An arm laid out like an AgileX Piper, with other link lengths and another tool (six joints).
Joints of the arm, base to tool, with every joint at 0 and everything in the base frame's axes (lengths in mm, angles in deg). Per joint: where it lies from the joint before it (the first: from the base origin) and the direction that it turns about. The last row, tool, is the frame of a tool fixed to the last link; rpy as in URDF.
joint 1: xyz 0 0 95.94 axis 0 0 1
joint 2: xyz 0 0 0 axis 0 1 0
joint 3: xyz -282.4 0 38.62 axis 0 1 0
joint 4: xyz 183.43 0 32.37 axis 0.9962 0 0.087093
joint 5: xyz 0 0 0 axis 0 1 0
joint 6: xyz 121.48 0 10.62 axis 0.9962 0 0.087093
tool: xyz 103.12 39 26.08 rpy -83.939 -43.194 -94.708
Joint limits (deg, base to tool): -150..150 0..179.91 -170..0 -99.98..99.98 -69.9..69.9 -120..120
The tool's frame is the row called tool.
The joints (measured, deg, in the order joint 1, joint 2, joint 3, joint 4, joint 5, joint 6), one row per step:
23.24 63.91 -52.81 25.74 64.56 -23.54
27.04 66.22 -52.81 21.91 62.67 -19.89
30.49 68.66 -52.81 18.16 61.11 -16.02
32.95 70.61 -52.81 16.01 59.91 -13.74
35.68 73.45 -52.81 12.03 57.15 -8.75
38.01 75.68 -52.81 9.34 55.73 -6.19
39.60 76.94 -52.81 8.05 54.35 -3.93
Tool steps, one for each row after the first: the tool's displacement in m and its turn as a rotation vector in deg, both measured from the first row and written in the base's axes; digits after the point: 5 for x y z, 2 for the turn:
0.00406 0.00070 -0.01239 -3.22 0.59 0.35
0.00814 0.00140 -0.02494 -6.46 1.26 0.44
0.01038 0.00391 -0.03353 -8.44 1.65 0.91
0.02176 0.00617 -0.04558 -11.16 1.36 -0.75
0.02559 0.00870 -0.05538 -13.43 1.15 -0.35
0.02863 0.01297 -0.05971 -14.03 0.92 -0.73

